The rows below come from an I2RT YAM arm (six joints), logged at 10 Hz.
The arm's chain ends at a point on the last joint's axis. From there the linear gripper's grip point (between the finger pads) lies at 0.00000 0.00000 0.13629 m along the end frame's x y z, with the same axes.
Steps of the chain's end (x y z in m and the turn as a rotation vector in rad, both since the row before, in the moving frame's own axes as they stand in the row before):
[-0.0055, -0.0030, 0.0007, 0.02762, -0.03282, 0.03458]
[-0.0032, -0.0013, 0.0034, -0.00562, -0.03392, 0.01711]
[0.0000, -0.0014, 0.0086, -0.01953, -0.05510, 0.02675]
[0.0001, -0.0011, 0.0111, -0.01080, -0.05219, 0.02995]
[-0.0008, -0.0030, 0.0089, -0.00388, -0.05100, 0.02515]
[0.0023, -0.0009, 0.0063, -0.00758, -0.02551, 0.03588]
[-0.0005, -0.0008, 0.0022, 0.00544, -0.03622, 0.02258]
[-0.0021, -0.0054, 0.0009, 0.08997, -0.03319, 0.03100]
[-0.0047, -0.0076, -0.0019, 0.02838, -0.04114, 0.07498]
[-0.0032, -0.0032, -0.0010, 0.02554, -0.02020, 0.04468]
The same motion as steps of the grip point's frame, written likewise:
[-0.0099, -0.0068, 0.0006, 0.02762, -0.03282, 0.03458]
[-0.0078, -0.0006, 0.0033, -0.00562, -0.03392, 0.01711]
[-0.0075, 0.0012, 0.0084, -0.01953, -0.05510, 0.02675]
[-0.0070, 0.0003, 0.0109, -0.01080, -0.05219, 0.02995]
[-0.0078, -0.0026, 0.0087, -0.00388, -0.05100, 0.02515]
[-0.0012, 0.0001, 0.0063, -0.00758, -0.02551, 0.03588]
[-0.0054, -0.0016, 0.0021, 0.00544, -0.03622, 0.02258]
[-0.0064, -0.0177, 0.0003, 0.08997, -0.03319, 0.03100]
[-0.0102, -0.0117, -0.0021, 0.02838, -0.04114, 0.07498]
[-0.0059, -0.0067, -0.0011, 0.02554, -0.02020, 0.04468]

